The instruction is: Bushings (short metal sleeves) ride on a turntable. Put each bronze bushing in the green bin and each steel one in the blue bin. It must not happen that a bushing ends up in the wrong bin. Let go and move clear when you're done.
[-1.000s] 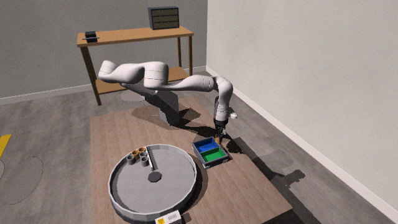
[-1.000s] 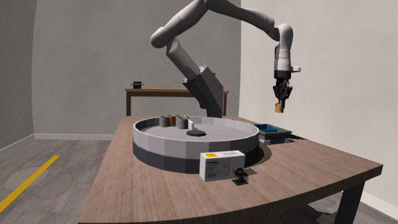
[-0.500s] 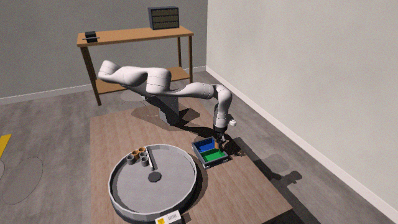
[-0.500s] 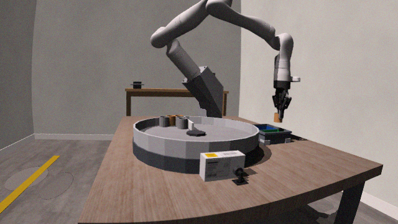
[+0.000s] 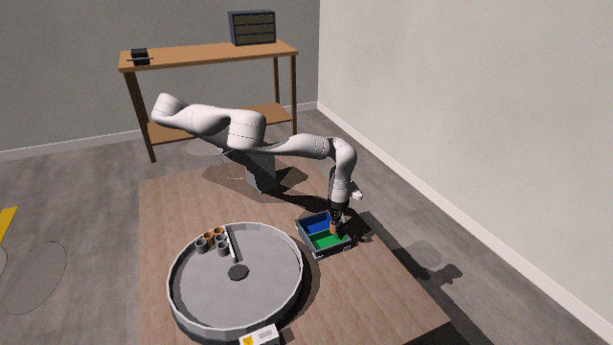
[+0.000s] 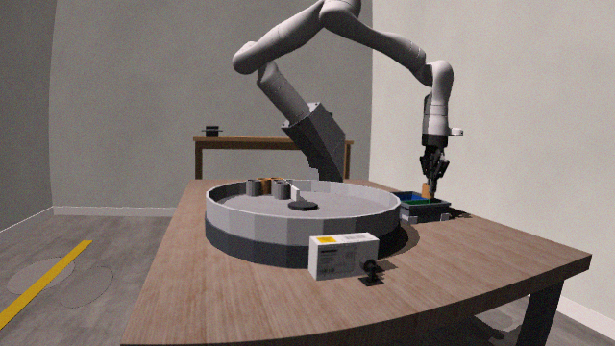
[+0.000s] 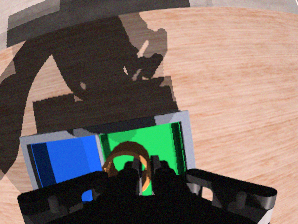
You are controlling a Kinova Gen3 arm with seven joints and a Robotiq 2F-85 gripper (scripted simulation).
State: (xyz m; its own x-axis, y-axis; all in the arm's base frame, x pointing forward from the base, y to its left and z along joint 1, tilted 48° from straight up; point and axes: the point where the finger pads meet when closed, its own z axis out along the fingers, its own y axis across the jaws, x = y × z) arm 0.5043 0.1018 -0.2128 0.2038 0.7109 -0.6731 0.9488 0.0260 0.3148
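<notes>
Right now the tray is 50 mm behind my hand, 30 mm to the right of it and 70 mm below it. Round my hand: turntable (380 mm to the right, 40 mm below).
</notes>
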